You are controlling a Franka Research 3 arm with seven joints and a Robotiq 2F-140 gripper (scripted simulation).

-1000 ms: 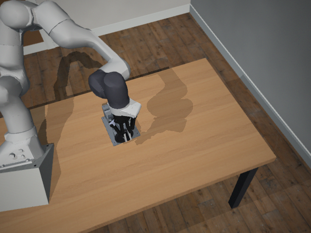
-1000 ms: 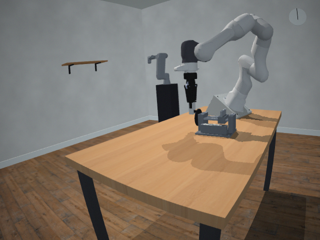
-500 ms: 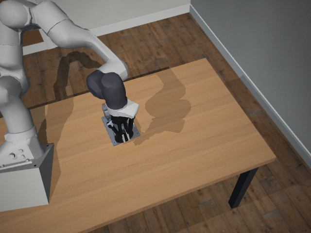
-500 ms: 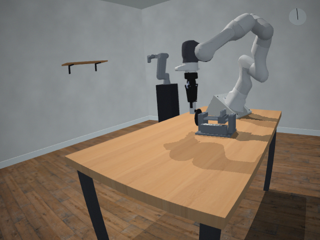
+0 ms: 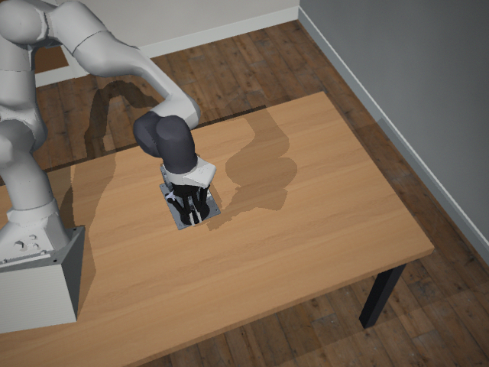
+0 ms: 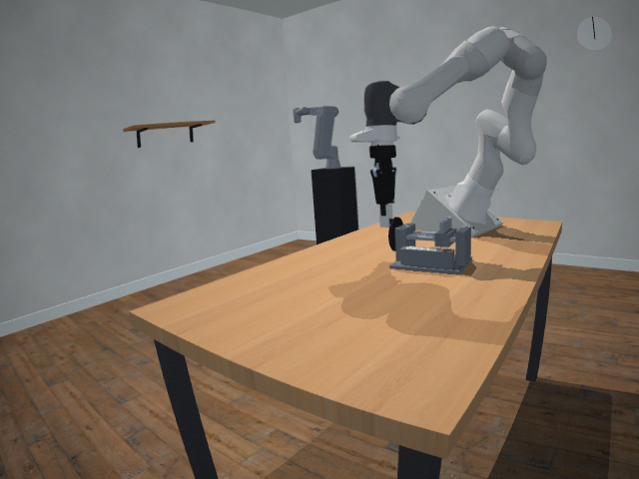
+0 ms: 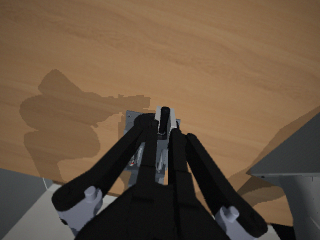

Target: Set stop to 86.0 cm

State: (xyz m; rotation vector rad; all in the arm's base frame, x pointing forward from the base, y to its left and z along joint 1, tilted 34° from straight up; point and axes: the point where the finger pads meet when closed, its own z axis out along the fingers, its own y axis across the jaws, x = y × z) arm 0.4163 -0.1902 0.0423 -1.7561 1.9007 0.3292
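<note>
The sliding stop block lies 180 mm to the left of my hand, 40 mm below it and 20 mm ahead of it. The rest, counted from my hand: black handwheel 30 mm below, 20 mm to the left.
</note>
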